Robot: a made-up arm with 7 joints. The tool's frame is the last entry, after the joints. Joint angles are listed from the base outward. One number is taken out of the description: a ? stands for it. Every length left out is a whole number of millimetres.
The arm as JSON. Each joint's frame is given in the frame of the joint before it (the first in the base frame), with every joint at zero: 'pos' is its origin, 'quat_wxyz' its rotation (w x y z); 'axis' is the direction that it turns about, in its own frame. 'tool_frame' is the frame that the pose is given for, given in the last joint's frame.
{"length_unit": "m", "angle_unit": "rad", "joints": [
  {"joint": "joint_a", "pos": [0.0, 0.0, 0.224], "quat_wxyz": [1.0, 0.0, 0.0, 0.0], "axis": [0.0, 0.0, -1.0]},
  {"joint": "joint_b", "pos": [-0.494, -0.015, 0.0], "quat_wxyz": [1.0, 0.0, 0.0, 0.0], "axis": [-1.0, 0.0, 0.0]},
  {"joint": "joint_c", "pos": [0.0, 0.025, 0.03], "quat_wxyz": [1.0, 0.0, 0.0, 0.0], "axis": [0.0, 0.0, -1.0]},
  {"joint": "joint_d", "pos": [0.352, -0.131, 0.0], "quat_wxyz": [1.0, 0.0, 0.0, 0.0], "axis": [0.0, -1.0, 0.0]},
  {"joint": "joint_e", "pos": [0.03, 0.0, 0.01], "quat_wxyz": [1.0, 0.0, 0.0, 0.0], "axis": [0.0, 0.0, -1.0]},
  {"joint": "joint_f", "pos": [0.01, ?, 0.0], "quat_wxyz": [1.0, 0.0, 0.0, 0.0], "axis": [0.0, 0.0, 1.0]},
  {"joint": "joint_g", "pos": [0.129, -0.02, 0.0], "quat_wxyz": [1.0, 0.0, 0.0, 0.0], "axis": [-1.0, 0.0, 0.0]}
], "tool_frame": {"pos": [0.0, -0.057, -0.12], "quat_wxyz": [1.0, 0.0, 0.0, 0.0]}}
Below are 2 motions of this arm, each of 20 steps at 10 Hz.
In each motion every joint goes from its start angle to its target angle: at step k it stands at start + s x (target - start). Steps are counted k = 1, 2, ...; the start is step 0. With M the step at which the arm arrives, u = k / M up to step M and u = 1 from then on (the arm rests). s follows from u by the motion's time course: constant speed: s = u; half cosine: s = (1 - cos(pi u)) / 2; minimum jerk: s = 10 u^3 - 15 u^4 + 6 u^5.
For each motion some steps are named. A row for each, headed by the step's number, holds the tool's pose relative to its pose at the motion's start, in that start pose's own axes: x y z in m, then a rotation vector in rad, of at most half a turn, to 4 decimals.
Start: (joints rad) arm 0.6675 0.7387 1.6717 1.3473 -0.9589 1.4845 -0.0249
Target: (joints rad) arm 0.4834 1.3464 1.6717 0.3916 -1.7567 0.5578 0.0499
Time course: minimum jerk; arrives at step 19
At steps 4, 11, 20:
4: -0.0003 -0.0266 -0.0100 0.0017 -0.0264 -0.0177
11: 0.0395 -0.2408 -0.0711 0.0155 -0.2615 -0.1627
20: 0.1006 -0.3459 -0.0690 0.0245 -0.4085 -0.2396

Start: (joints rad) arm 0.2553 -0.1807 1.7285 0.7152 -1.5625 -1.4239 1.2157
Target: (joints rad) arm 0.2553 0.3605 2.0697 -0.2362 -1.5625 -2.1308 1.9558
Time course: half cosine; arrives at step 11
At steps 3, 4, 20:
3: -0.0257 -0.0302 -0.0574 -0.1425 0.1934 0.0192
4: -0.0491 -0.0509 -0.0942 -0.2369 0.3294 0.0454
20: -0.2386 -0.1253 -0.2500 -0.6568 1.0741 0.4798

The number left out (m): -0.396
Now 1 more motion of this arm.
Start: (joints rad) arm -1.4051 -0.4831 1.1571 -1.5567 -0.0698 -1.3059 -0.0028
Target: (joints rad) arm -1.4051 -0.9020 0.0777 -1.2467 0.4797 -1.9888 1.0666
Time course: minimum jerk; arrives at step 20
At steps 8, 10, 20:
8: -0.1557 -0.0152 0.2284 -0.3946 -0.2811 -0.3457
10: -0.2827 0.0049 0.3190 -0.5416 -0.4024 -0.5495
20: -0.6482 0.0708 0.3669 -0.6589 -0.5159 -1.0138

